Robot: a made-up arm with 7 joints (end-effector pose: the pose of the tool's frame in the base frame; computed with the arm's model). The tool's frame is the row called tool.
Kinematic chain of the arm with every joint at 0, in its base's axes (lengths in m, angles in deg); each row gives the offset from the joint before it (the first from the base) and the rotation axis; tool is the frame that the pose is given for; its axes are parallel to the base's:
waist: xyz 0 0.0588 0 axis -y
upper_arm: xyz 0 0.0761 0 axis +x
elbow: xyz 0 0 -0.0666 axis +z
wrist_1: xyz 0 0 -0.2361 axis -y
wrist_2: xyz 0 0 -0.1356 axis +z
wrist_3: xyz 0 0 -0.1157 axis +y
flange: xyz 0 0 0 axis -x
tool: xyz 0 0 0
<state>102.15 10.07 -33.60 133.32 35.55 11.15 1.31</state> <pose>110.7 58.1 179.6 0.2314 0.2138 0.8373 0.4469</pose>
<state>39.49 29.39 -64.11 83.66 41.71 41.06 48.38</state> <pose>337.4 101.3 -237.9 0.7336 -0.4333 -0.1480 -0.5022</pose>
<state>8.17 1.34 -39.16 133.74 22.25 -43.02 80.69</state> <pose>158.1 23.3 -110.3 0.2895 0.3625 0.7215 0.5140</pose>
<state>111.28 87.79 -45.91 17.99 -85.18 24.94 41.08</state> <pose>51.8 674.1 78.1 0.7940 0.5736 0.1813 0.0878</pose>
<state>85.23 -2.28 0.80 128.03 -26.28 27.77 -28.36</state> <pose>163.8 131.8 184.9 0.0848 -0.1617 0.9150 -0.3598</pose>
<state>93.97 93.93 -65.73 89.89 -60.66 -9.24 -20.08</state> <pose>200.1 453.1 117.4 0.0067 -0.8059 0.2950 0.5133</pose>
